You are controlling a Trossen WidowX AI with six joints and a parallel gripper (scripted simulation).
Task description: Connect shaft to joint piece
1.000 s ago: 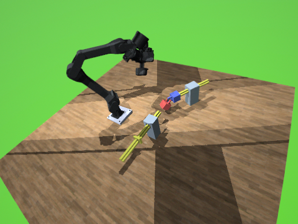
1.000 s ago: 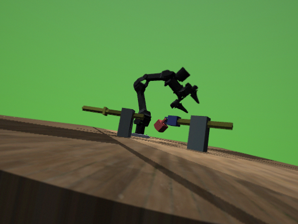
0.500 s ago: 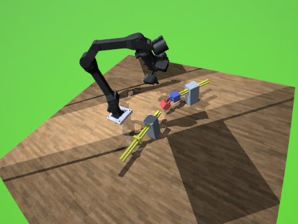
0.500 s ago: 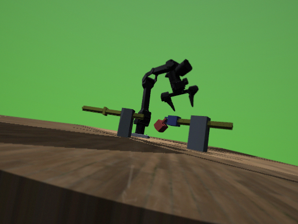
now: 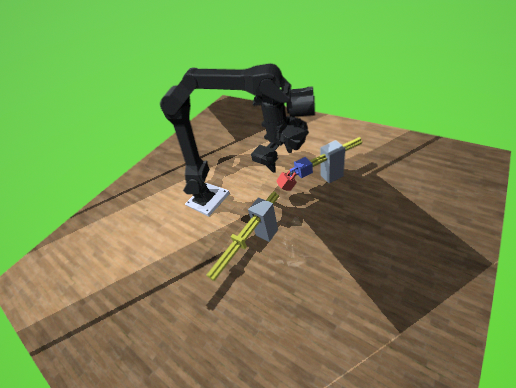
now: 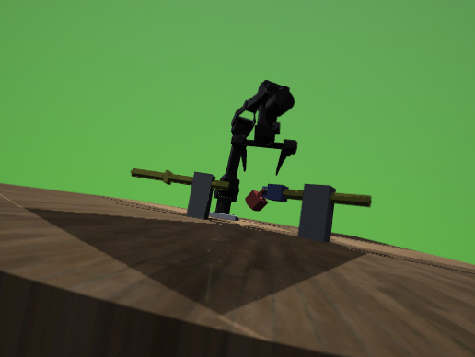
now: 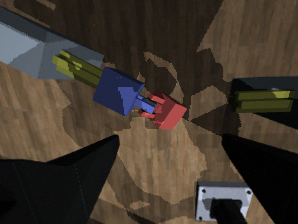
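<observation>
The red joint piece lies 10 mm ahead of my gripper tip and 80 mm below it.
</observation>
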